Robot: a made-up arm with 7 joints. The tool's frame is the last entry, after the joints.
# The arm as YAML. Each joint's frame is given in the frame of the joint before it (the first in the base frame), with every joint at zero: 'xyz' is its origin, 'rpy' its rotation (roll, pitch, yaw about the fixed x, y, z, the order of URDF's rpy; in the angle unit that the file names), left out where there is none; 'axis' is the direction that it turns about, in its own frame. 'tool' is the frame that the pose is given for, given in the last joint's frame.
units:
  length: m
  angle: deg
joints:
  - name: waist
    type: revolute
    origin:
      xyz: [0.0, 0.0, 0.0]
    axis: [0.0, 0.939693, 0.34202]
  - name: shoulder
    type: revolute
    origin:
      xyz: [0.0, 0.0, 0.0]
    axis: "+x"
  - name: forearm
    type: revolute
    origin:
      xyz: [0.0, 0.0, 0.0]
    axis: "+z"
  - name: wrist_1
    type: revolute
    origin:
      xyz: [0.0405, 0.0, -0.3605]
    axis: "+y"
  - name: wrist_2
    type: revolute
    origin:
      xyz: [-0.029, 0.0, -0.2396]
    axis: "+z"
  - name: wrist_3
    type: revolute
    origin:
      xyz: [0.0, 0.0, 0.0]
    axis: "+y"
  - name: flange
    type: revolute
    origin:
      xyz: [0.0, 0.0, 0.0]
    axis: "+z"
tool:
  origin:
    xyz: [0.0, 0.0, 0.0]
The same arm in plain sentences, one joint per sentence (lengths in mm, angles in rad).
The arm has seven revolute joints in a row. What follows holds with every joint at zero, and every direction is one of the base frame's. The first joint lies at the same point as the base frame's origin and rotates about the direction (0, 0.9397, 0.342). The second joint lies at the same point as the first joint and rotates about +x. The third joint lies at the same point as the second joint and rotates about +z. The fourth joint lies 40.5 mm along +x and 360.5 mm along -z from the third joint and rotates about +y. The fifth joint lies 29 mm along -x and 239.6 mm along -z from the fourth joint and rotates about +z. The sixth joint lies at the same point as the fifth joint and rotates about +y. The seventh joint lies at the same point as the sixth joint and rotates about +z. The tool frame, which is the frame that the pose is given for, lies at the same point as the seventh joint; its axes are parallel to the base frame's.
